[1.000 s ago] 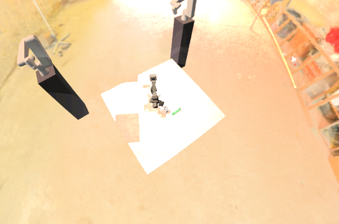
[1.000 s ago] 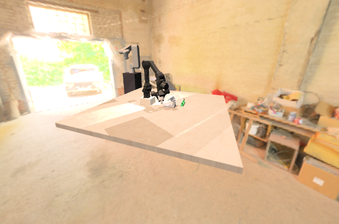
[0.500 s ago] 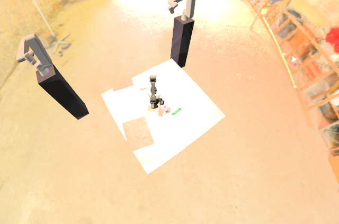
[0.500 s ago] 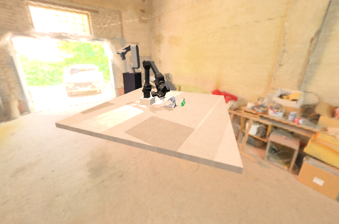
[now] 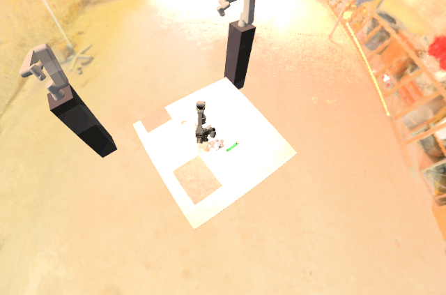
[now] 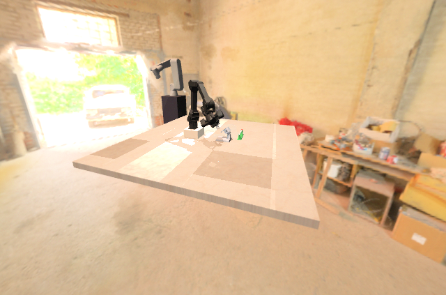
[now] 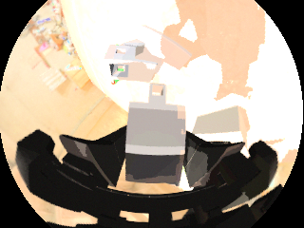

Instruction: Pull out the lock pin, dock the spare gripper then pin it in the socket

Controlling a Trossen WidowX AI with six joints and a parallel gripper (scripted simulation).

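My gripper tip is now 190 mm short of the green strip, 110 mm above it and 100 mm to the right of it. From my gripper tip the other things lie so: grey mount: 90 mm ahead, 80 mm below, 10 mm to the right; spare gripper: 10 mm to the right, 10 mm above.
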